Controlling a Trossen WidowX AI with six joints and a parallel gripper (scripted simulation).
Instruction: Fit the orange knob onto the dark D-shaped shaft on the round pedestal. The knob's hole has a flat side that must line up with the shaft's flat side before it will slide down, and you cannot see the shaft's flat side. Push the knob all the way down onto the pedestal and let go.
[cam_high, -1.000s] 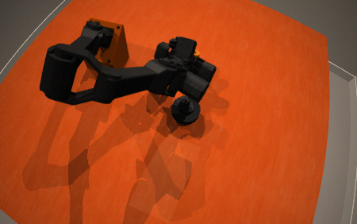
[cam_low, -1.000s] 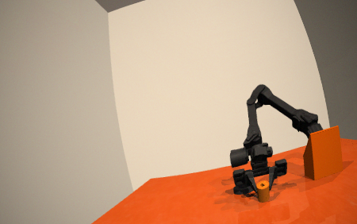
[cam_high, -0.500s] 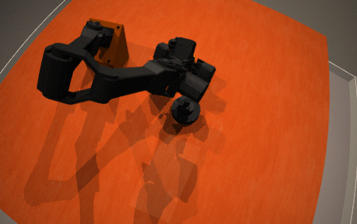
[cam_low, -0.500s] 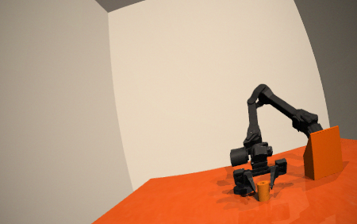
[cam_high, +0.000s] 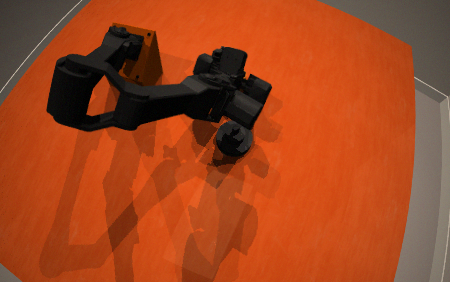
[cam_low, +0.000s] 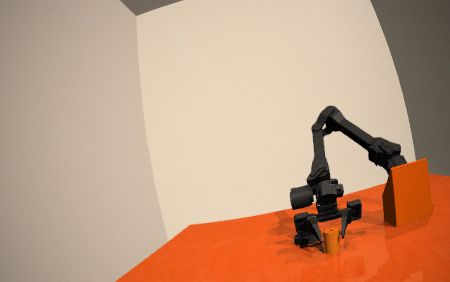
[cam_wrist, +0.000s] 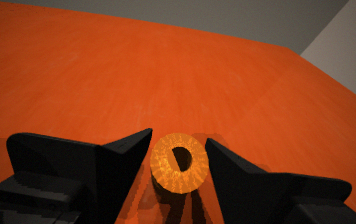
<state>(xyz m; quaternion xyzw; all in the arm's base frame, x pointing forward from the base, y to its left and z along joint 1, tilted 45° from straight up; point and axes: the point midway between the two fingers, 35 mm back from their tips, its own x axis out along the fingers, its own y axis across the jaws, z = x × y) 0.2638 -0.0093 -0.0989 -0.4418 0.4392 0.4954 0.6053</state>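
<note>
The orange knob is 3 cm to the right of my gripper tip and 1 cm below it. The rest, counted from my gripper tip: dark round pedestal: 17 cm to the right, 4 cm ahead, 1 cm below.
</note>
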